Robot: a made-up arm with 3 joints. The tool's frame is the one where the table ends. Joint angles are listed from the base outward.
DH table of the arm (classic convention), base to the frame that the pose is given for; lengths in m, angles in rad. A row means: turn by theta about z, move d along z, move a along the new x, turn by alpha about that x. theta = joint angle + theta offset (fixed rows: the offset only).
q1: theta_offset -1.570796; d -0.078; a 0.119; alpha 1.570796
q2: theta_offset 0; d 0.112; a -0.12; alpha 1.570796
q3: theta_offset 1.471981; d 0; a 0.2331; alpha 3.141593
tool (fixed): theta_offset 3.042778; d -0.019; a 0; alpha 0
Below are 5 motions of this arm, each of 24 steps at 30 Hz.
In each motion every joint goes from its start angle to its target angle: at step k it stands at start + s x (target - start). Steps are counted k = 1, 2, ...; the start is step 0. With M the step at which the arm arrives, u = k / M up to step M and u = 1 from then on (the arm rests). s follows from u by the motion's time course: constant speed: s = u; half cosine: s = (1 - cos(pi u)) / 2; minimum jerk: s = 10 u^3 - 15 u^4 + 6 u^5.
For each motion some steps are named. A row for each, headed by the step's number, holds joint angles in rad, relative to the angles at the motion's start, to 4 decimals.
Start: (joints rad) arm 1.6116 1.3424 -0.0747
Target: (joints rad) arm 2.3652 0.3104 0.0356
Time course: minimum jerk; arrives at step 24
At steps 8, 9, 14, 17, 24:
8: 0.1582 -0.2166 0.0231
9: 0.2074 -0.2840 0.0304
14: 0.4924 -0.6743 0.0721
17: 0.6389 -0.8749 0.0935
24: 0.7536 -1.0320 0.1103

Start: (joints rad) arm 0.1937 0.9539 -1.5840
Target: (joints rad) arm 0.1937 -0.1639 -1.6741
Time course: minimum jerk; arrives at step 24
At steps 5, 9, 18, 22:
5: 0.0000 -0.0721 -0.0058
9: 0.0000 -0.3076 -0.0248
18: 0.0000 -1.0021 -0.0808
22: 0.0000 -1.1121 -0.0896

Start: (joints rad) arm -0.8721 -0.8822 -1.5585
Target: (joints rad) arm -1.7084 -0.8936 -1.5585
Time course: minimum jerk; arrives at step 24
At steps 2, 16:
2: -0.0043 -0.0001 0.0000
16: -0.6608 -0.0090 0.0000

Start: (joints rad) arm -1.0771 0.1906 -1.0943
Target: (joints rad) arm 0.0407 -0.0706 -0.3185
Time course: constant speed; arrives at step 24
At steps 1, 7, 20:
1: 0.0466 -0.0109 0.0323
7: 0.3260 -0.0762 0.2263
20: 0.9315 -0.2177 0.6465

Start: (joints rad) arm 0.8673 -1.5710 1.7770
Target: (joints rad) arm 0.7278 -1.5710 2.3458
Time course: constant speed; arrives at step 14
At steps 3, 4, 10, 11, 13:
3: -0.0299 0.0000 0.1219
4: -0.0399 0.0000 0.1625
10: -0.0996 0.0000 0.4063
11: -0.1096 0.0000 0.4469
13: -0.1295 0.0000 0.5282

